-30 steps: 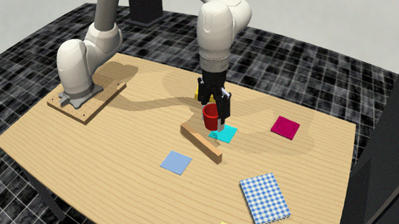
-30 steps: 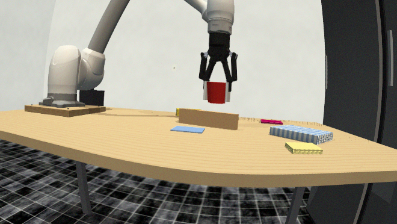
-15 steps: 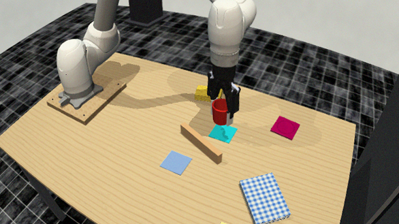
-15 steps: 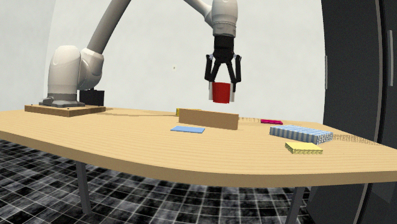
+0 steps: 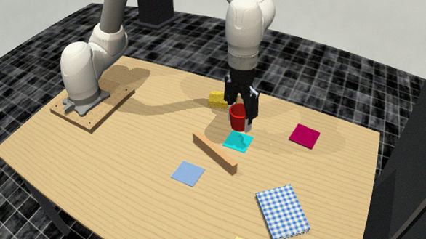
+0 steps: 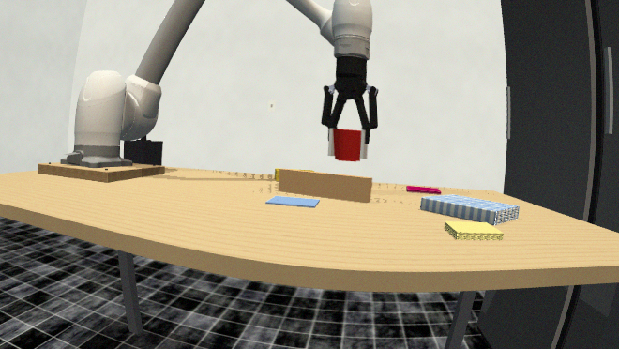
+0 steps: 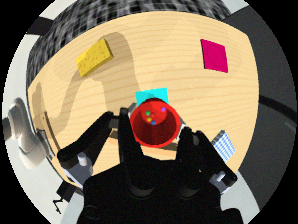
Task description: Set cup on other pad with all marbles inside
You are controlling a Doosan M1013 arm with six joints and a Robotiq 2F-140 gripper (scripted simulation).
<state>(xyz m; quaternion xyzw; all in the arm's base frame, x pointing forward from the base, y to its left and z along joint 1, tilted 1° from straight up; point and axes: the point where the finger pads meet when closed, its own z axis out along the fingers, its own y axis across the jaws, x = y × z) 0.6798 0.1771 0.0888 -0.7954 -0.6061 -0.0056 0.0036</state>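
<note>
My gripper is now 10 mm past the green marble and 20 mm above it. Round my hand: red cup: 20 mm below; cyan pad: 120 mm below; wooden rail: 30 mm behind, 110 mm to the right, 100 mm below.
</note>
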